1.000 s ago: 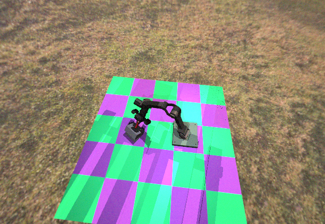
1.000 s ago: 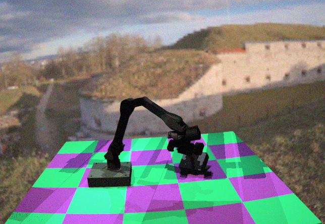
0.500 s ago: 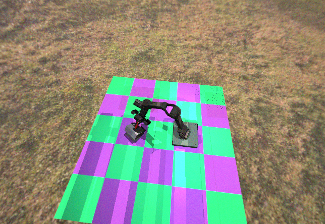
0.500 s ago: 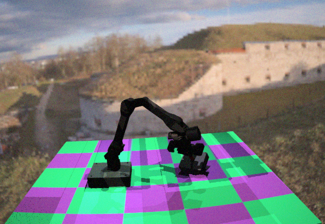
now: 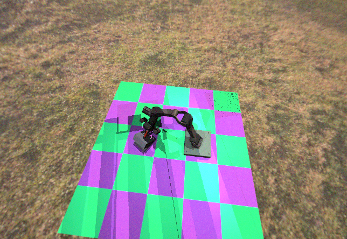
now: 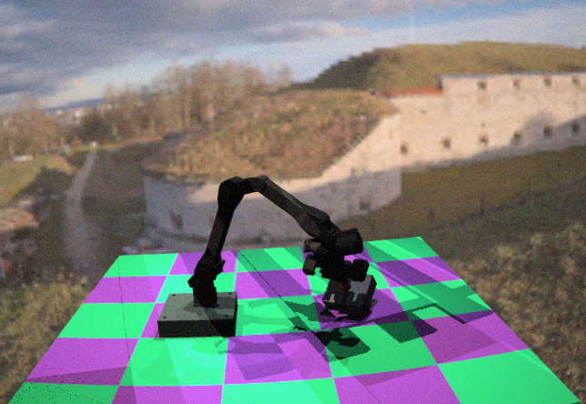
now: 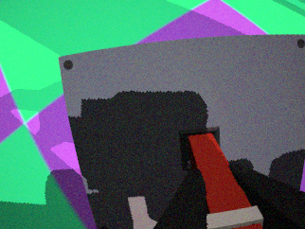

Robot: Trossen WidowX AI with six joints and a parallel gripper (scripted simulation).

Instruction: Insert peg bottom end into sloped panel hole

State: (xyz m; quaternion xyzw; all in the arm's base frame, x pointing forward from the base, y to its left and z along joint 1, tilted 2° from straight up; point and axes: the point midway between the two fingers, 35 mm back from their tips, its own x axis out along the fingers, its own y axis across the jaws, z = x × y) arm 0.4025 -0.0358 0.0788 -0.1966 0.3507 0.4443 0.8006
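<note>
My gripper tip is 50 mm above the grey sloped panel, 30 mm to the right of it and 20 mm short of it. Also, from my gripper tip: red peg (10 mm to the right, 10 mm behind, 10 mm above).
</note>
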